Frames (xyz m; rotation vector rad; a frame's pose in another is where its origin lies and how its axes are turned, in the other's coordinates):
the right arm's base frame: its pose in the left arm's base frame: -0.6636 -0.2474 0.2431 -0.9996 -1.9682 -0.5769
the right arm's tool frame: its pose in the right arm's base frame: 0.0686 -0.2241 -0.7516 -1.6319 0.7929 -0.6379
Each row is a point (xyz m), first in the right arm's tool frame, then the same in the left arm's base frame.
Working: the right arm's tool frame: its pose in the left arm's base frame: -0.5157 -0.8675 0.7051 -0.6470 -0.7301 -2.6375

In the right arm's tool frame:
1: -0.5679 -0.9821 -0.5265
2: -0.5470 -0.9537 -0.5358
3: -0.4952 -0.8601 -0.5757
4: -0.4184 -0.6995 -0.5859
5: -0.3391 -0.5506 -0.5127
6: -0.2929 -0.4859 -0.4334
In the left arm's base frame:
1: -0.6260 -0.2494 -0.3766
2: -0.6348 -0.2816 -0.3618
3: -0.6526 -0.3895 -0.3289
4: -0.6534 -0.5403 -0.2338
5: -0.6332 -0.6364 -0.0783
6: -0.6183 -0.6543 0.0315

